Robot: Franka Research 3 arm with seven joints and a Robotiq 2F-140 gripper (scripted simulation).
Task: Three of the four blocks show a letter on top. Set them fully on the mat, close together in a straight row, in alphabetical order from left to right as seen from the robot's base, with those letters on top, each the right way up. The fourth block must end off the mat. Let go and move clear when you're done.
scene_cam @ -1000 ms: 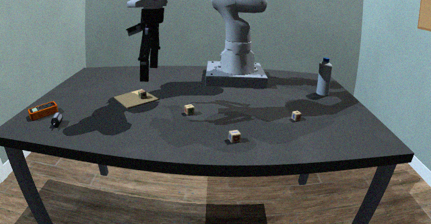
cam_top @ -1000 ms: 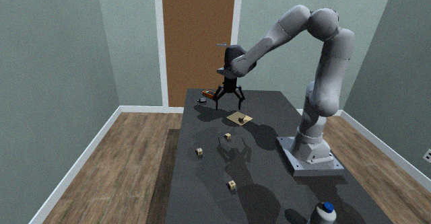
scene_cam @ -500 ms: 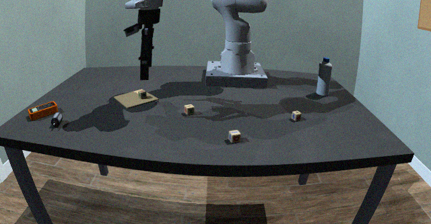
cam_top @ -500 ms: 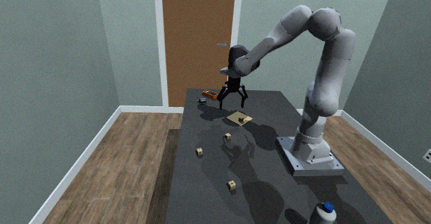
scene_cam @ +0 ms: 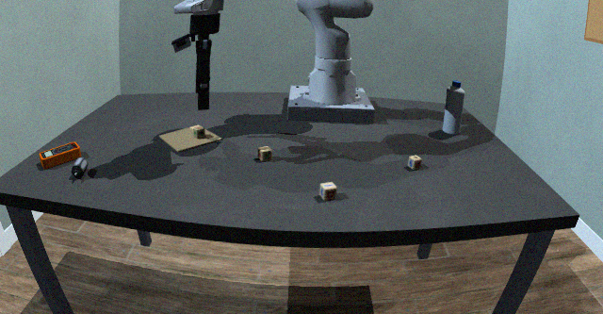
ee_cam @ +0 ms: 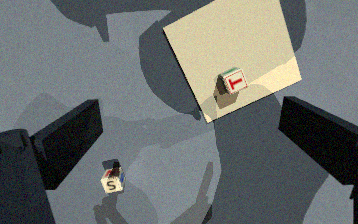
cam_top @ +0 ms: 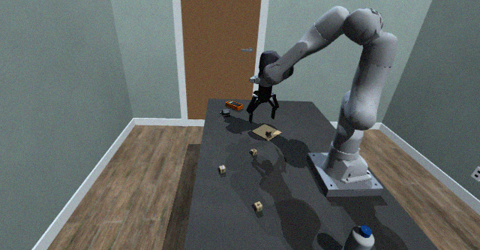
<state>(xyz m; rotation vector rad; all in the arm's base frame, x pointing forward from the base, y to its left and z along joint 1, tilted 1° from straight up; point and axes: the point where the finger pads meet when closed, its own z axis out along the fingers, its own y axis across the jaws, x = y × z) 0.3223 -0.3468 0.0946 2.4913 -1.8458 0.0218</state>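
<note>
My hand is 12 cm above the block, 6 cm past it and 3 cm to the left of it. The rest, counted from my hand: tan mat (13 cm below, 6 cm to the right, 5 cm behind); orange device (42 cm to the right, 14 cm ahead, 12 cm below).
</note>
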